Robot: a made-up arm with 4 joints.
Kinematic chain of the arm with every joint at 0, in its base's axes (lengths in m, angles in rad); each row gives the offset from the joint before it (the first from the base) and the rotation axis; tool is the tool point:
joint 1: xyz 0 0 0.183 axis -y
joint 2: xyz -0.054 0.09 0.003 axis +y
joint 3: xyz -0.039 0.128 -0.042 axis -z
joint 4: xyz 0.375 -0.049 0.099 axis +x
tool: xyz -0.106 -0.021 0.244
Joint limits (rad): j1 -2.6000..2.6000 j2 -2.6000..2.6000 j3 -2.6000..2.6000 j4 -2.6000..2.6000
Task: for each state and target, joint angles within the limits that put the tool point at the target. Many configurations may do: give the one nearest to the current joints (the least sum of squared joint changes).
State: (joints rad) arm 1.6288 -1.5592 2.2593 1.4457
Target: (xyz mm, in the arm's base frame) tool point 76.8 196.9 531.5
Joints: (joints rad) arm 1.9959 -2.2714 2.3992 2.2931
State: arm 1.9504 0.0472 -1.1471 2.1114
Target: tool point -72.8 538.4 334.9
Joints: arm 1.5710 0.1508 -1.7670 1.3089
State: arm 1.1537 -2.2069 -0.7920 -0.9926
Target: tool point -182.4 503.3 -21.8
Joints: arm 0.8162 -1.9257 -0.7296 -0.9816
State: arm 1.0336 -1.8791 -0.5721 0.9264
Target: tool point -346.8 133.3 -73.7
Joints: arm 0.9223 -2.1159 -0.3956 0.6001
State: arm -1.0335 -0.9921 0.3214 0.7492
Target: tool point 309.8 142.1 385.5
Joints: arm -0.8543 -0.6697 -0.4957 0.7564
